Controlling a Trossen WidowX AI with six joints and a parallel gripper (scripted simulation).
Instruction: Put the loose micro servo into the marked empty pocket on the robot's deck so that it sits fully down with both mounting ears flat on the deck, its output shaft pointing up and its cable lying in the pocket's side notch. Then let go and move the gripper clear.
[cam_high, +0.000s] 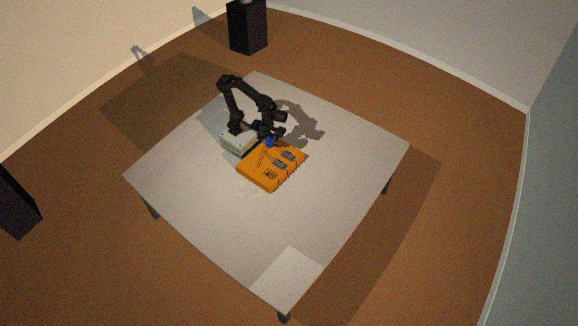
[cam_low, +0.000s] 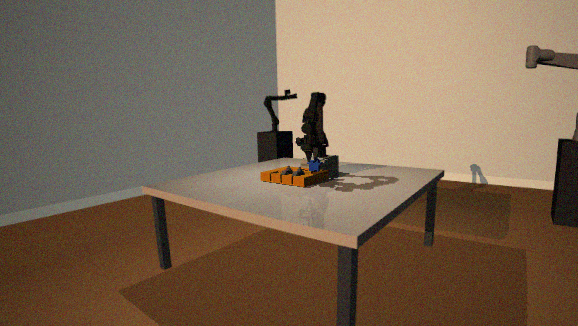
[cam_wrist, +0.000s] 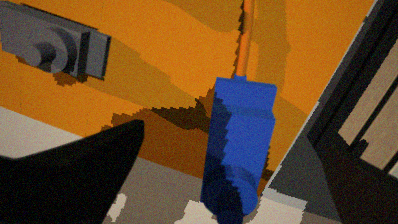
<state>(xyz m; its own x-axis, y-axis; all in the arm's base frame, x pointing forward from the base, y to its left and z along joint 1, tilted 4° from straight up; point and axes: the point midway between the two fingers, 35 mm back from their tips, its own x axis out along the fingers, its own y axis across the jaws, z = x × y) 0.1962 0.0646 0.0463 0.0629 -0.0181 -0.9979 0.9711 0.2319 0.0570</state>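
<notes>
My gripper tip is 80 mm above the orange deck, 70 mm to the left of it and 20 mm short of it.
</notes>
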